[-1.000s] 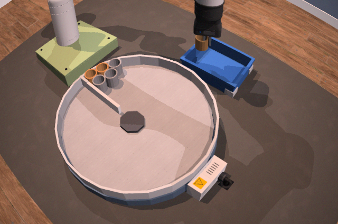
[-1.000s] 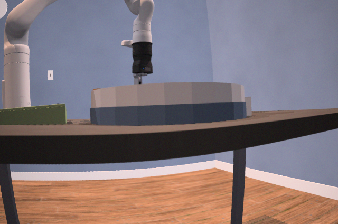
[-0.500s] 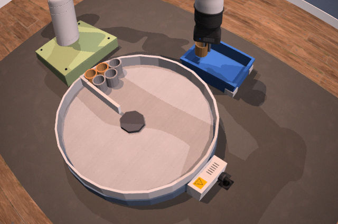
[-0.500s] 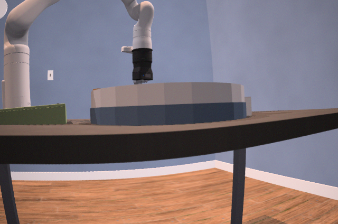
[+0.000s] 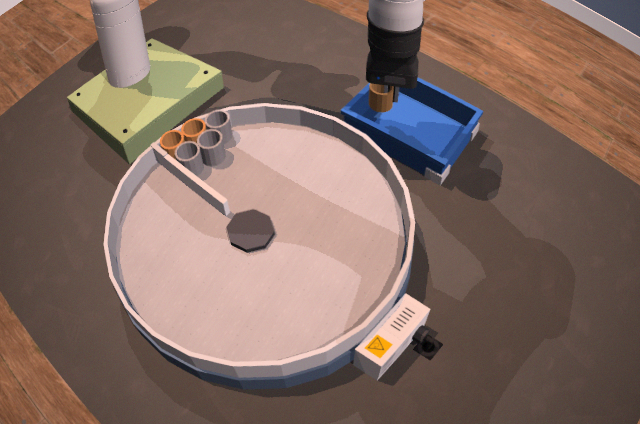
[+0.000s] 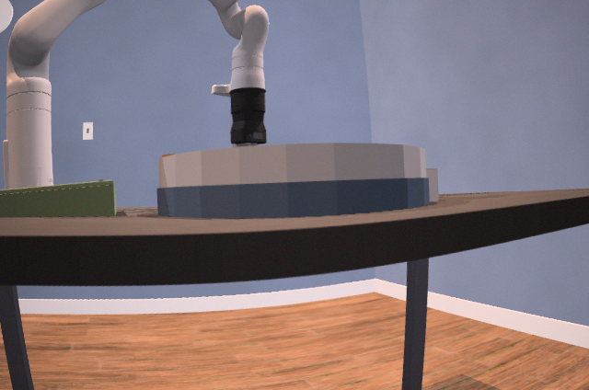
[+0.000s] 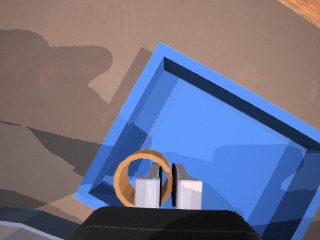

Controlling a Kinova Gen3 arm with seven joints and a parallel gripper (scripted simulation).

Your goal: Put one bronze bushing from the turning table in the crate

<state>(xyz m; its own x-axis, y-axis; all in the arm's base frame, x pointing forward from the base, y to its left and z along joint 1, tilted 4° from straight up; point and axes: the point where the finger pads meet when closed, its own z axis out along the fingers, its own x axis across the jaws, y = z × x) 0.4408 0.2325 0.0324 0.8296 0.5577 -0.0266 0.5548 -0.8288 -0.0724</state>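
My hand is 30 mm short of the blue crate, 20 mm to the right of it and 60 mm above it. From my hand the other things lie so: turning table (20 mm ahead, 310 mm to the right, 30 mm below).
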